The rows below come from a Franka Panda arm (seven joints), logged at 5 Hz.
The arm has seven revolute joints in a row. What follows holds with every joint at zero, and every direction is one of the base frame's.
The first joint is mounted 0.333 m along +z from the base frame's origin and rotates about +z.
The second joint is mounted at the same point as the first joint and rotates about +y.
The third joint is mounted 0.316 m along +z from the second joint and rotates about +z.
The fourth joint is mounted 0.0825 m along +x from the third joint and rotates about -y.
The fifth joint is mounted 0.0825 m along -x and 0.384 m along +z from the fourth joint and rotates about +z.
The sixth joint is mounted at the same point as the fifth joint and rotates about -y.
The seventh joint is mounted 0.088 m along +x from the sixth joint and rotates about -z.
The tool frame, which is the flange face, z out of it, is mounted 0.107 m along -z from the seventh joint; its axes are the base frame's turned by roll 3.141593, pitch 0 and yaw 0 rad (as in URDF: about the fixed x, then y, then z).
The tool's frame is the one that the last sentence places.
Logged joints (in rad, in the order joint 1, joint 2, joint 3, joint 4, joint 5, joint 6, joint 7), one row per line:
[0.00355 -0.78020 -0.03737 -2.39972 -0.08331 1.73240 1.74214]
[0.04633 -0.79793 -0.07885 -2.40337 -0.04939 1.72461 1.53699]
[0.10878 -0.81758 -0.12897 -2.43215 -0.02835 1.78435 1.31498]
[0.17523 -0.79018 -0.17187 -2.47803 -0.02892 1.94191 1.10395]
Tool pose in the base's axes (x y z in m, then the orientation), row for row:
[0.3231 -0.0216 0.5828 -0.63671 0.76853 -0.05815 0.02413]
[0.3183 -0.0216 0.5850 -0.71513 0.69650 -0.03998 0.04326]
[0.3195 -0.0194 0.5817 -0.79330 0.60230 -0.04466 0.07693]
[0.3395 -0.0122 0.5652 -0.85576 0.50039 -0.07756 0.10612]
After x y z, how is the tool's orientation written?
As a quaternion, x y z w.
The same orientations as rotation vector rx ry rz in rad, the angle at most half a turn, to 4 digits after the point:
[-1.9701 2.3780 -0.1799]
[-2.1868 2.1298 -0.1223]
[-2.3771 1.8048 -0.1338]
[-2.5207 1.4739 -0.2285]

